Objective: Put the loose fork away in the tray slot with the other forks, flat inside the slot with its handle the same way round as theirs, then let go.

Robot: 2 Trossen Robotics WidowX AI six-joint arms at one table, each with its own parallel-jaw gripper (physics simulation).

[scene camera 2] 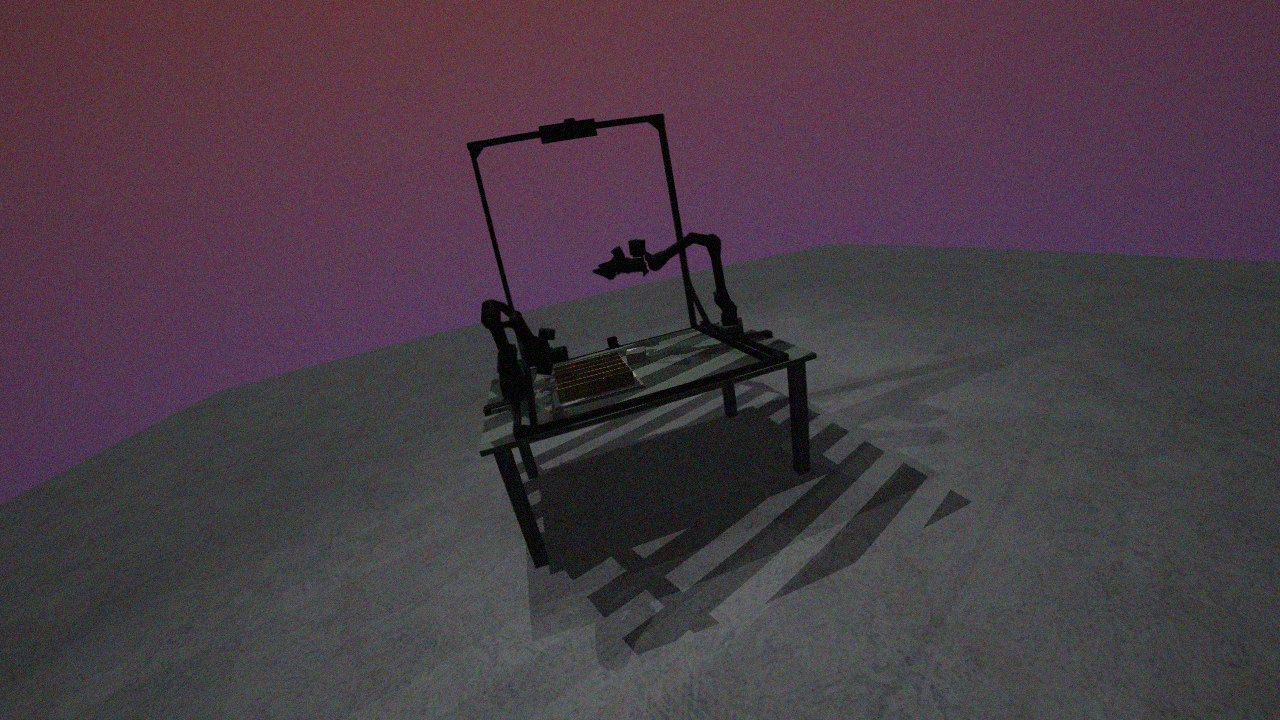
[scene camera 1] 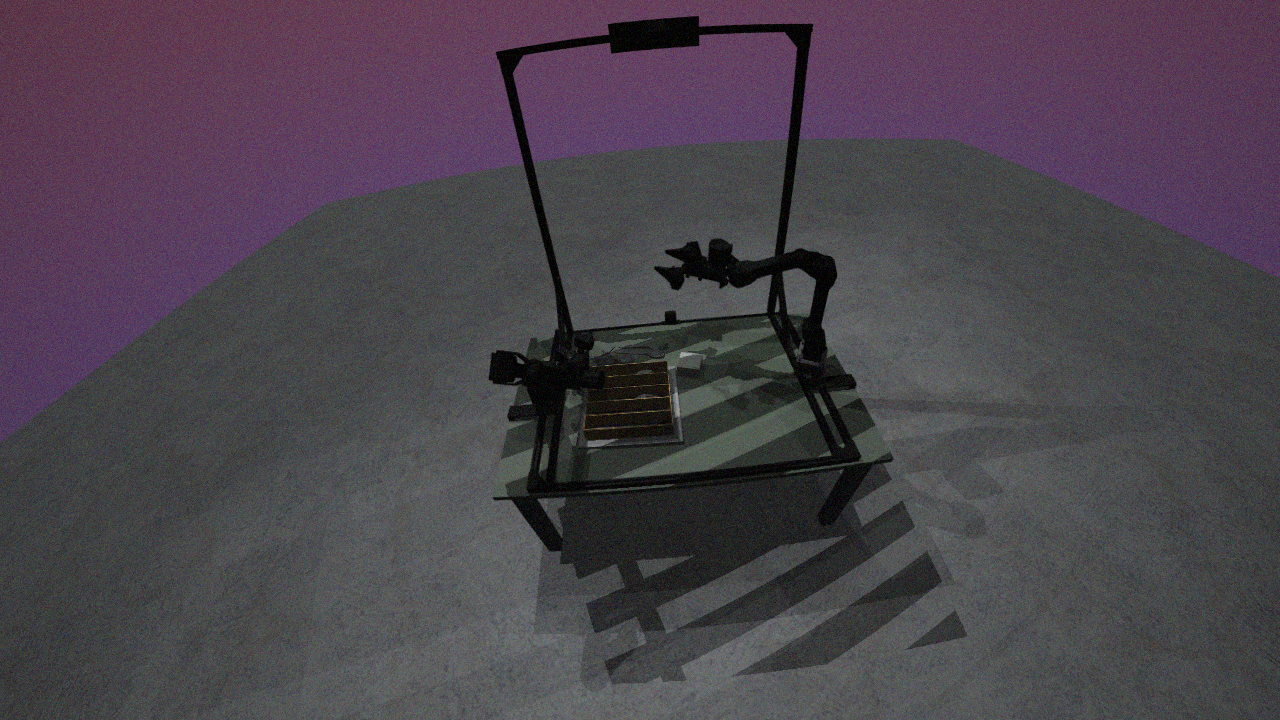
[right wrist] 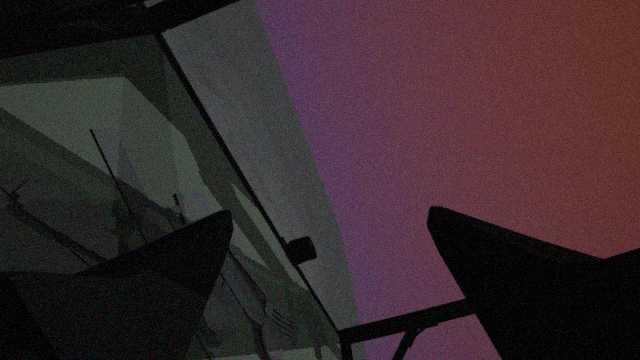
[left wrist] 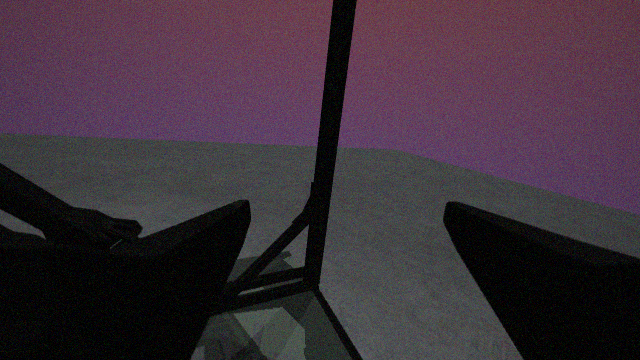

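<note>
A fork, dim grey with its tines toward the lower right, lies on the table near the far edge in the right wrist view; the finger hides part of what lies beside it. The slotted tray with brown compartments sits at the table's left part; the forks inside its slots are too dark and small to tell. My left gripper is open and empty, high above the table's far side. My right gripper is open and empty, low beside the tray's far-left corner.
A small pale block lies behind the tray to the right. Thin dark items lie on the table in the right wrist view. A dark frame post rises at the table's edge. A small black box sits at the far edge.
</note>
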